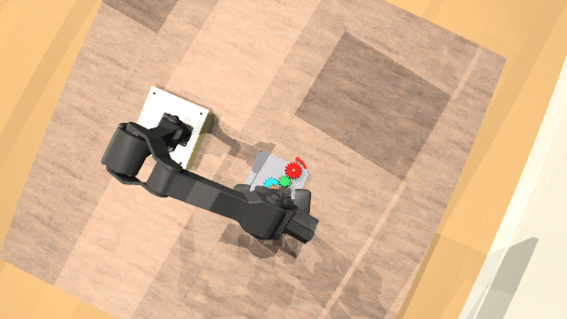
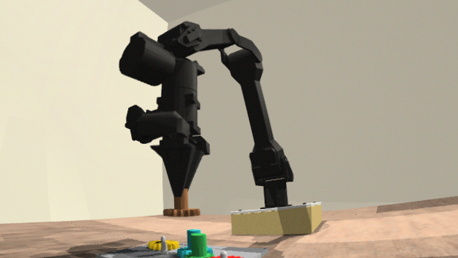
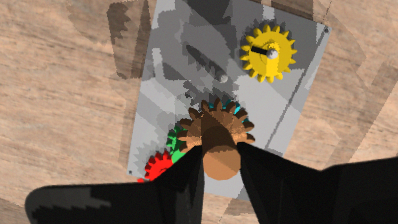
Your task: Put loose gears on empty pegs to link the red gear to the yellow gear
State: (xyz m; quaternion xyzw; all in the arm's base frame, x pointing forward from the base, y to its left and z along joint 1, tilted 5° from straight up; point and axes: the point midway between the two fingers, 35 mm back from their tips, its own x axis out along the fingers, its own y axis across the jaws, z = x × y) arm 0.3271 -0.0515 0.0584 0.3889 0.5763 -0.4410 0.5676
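Right now my gripper tip is 10 mm past the grey board, 10 mm to the left of it and 90 mm above it. From my gripper tip the other things lie so: cyan gear 20 mm behind, 10 mm to the left, 70 mm below; then green gear 20 mm ahead, 40 mm to the left, 70 mm below; then brown gear 10 mm below.
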